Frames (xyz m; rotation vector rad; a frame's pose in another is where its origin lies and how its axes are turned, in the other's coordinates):
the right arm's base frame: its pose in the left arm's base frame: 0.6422 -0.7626 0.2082 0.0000 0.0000 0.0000
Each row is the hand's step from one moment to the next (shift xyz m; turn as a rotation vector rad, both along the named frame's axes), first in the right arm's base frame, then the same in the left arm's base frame.
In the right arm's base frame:
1: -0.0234 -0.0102 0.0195 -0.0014 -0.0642 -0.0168
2: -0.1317 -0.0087 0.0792 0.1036 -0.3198 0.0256
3: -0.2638 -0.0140 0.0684 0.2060 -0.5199 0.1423
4: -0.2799 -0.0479 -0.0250 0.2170 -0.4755 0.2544
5: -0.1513 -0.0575 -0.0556 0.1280 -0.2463 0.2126
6: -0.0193 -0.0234 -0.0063 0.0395 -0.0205 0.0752
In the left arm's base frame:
1: -0.0234 -0.0102 0.0195 -0.0014 -0.0642 -0.0168
2: -0.1317 -0.0087 0.0792 0.1036 -0.3198 0.0256
3: -0.2638 -0.0140 0.0684 0.2060 -0.5199 0.1423
4: -0.2799 -0.0479 -0.0250 0.2170 -0.4755 0.2544
5: -0.1513 -0.0575 -0.0556 0.1280 -0.2463 0.2126
6: -0.0193 -0.0234 -0.0063 0.0395 -0.0205 0.0752

